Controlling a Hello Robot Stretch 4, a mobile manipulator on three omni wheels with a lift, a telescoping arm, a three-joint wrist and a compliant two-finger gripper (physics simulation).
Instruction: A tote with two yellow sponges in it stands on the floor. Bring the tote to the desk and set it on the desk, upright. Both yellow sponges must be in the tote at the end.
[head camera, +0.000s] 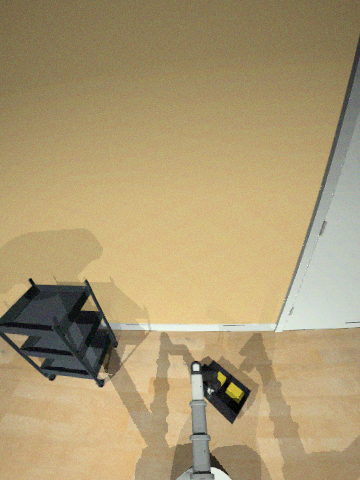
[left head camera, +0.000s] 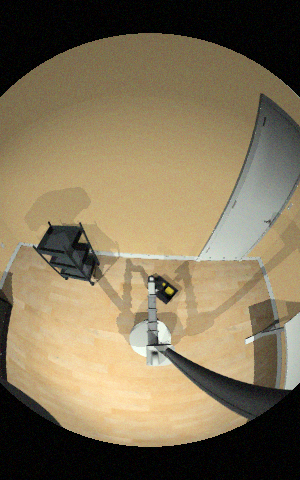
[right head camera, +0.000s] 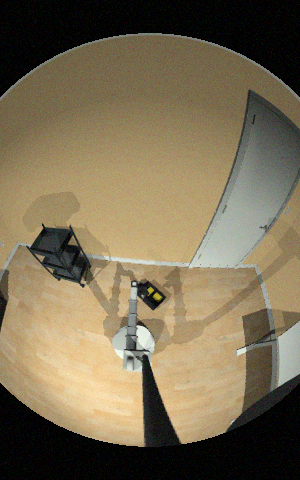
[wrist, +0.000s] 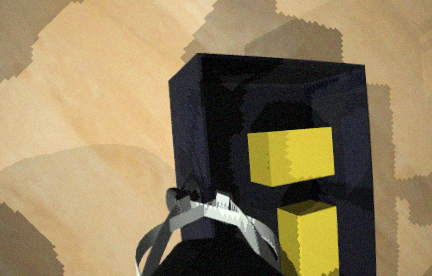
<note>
In view: the gripper (wrist: 203, 192), a black tote (head camera: 229, 408), a door (head camera: 315, 299) and a dark three-shelf cart (left head camera: 61, 241).
The black tote is seen too in the wrist view (wrist: 215, 99). The door shows as well in the right head camera view (right head camera: 253, 198). The dark three-shelf cart is seen too in the right head camera view (right head camera: 51, 242).
</note>
